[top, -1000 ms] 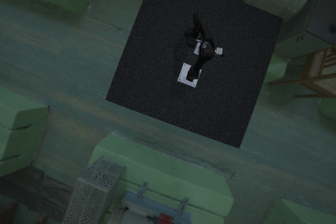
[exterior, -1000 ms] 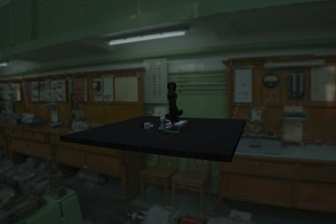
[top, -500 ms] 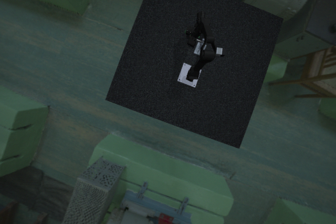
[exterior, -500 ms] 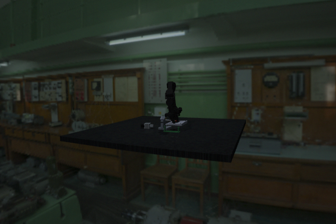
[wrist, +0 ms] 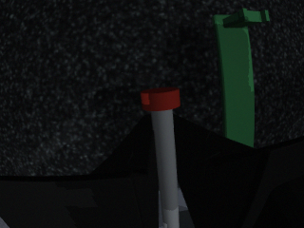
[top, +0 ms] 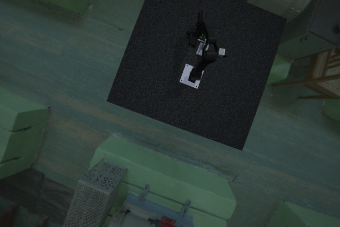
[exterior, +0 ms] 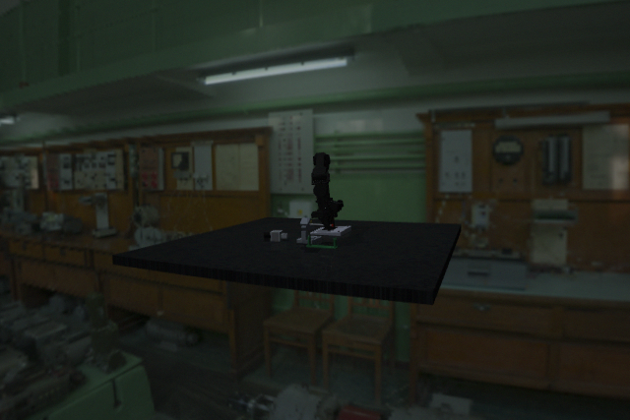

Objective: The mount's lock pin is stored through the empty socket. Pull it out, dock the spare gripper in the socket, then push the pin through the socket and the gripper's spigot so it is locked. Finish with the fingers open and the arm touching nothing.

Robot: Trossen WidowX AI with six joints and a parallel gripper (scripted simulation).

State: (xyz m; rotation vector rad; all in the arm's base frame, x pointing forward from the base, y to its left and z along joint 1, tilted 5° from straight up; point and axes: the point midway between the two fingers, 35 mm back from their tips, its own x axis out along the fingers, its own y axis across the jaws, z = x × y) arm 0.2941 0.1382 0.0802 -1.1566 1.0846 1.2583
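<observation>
Now: the green bracket 80 mm ahead of my gripper tip and 40 mm below it. The rest, counted from my gripper tip: spare gripper (10 mm ahead, 280 mm to the right, 40 mm below); mount (10 mm behind, 120 mm to the right, 10 mm below).
</observation>
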